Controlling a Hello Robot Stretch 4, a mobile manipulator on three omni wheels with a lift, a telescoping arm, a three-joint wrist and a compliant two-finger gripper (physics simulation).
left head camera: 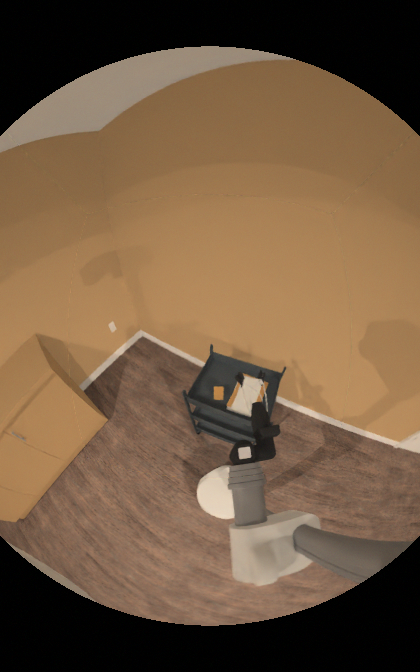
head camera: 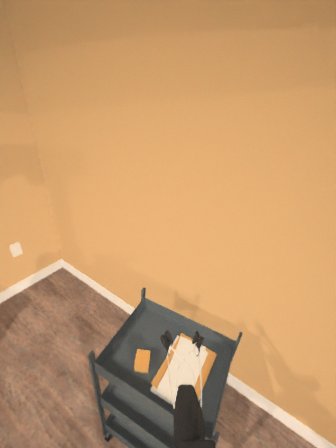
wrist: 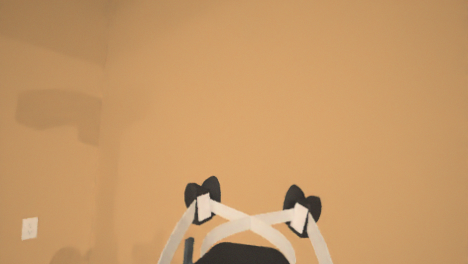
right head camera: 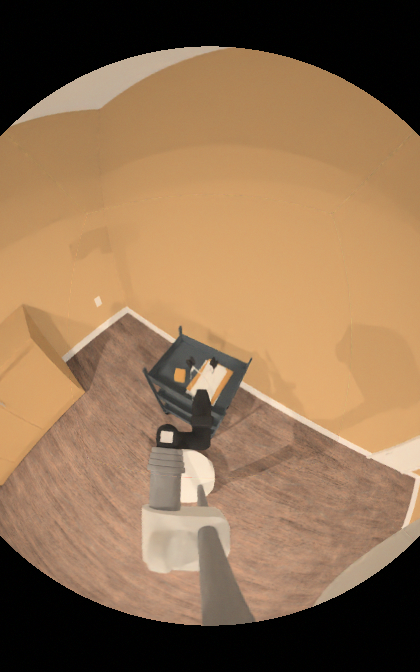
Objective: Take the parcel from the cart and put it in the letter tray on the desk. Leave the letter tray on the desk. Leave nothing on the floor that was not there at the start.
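Frame: origin at the robot's base, x ahead, y left, z up, level; millimetres.
Seen in the pictures: gripper, fingertip midpoint: (head camera: 181, 331) (wrist: 252, 196).
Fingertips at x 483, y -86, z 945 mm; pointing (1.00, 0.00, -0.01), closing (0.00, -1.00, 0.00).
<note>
A point is followed by its place in that frame.
A dark grey three-tier cart (head camera: 150, 324) @[x 719, y 5, z 635 mm] (left head camera: 215, 370) (right head camera: 175, 356) stands by the wall; one post of the cart (wrist: 189, 251) @[x 809, y 43, z 726 mm] shows at the bottom of the wrist view. On its top tray a small orange box (head camera: 142, 360) @[x 535, y 26, z 691 mm] (left head camera: 218, 392) (right head camera: 180, 375) lies left of a flat white piece (head camera: 192, 346) @[x 615, y -170, z 652 mm] (left head camera: 244, 400) (right head camera: 215, 377) with orange edges. I cannot tell for certain which is the parcel. My gripper (head camera: 183, 340) @[x 483, y -86, z 945 mm] (left head camera: 251, 378) (right head camera: 202, 363) (wrist: 252, 196) @[x 483, y -86, z 945 mm] is open and empty, above the top tray over the white piece. The desk and letter tray do not show.
The wall (head camera: 200, 200) @[x 1019, y -191, z 1117 mm] (wrist: 300, 100) @[x 1012, y -201, z 1111 mm] is close behind the cart. A wooden cabinet (left head camera: 50, 440) (right head camera: 35, 400) stands at the left. A white outlet (head camera: 16, 249) @[x 1521, y 1099, z 374 mm] (wrist: 29, 228) @[x 1518, y 1102, z 374 mm] is on the left wall. The brown floor (head camera: 40, 380) @[x 782, y 652, z -27 mm] surrounds the cart's near side.
</note>
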